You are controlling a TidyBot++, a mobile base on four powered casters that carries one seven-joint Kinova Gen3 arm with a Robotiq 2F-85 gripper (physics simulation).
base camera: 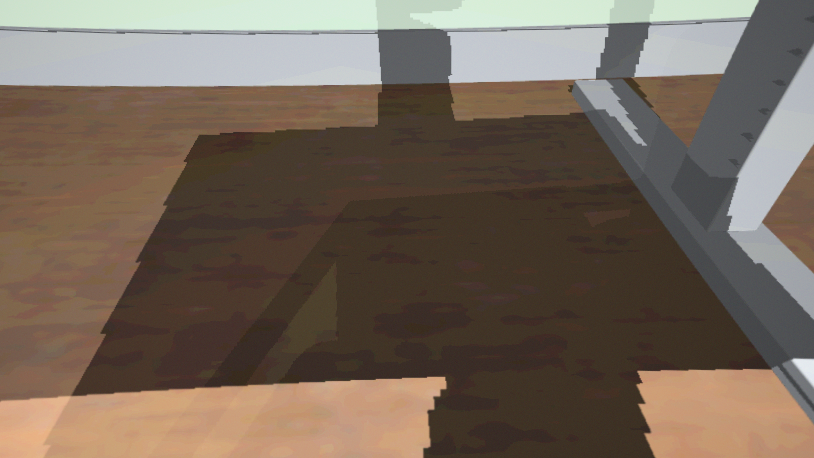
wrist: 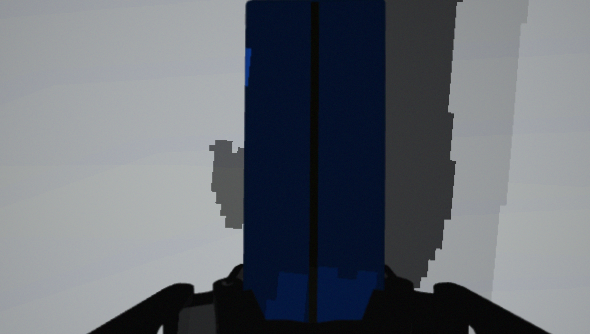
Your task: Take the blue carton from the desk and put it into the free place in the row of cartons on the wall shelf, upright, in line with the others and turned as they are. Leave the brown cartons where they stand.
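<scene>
The blue carton [wrist: 280, 150], with a dark line running down the middle of its top, is in the centre of the wrist view, its long side running up and down the picture. My gripper [wrist: 310, 272] is shut on the blue carton, with a black finger against each long side near the bottom of the wrist view. The pale desk top [wrist: 110, 125] shows under and around the carton. The carton's lower sides are hidden from above. The wall shelf and the brown cartons do not show in either view.
In the base camera view a grey metal desk leg [base camera: 734, 125] rises from a long foot bar [base camera: 654, 165] on the right. The brown wooden floor [base camera: 85, 199] carries a large dark shadow. A pale wall [base camera: 199, 56] stands at the back.
</scene>
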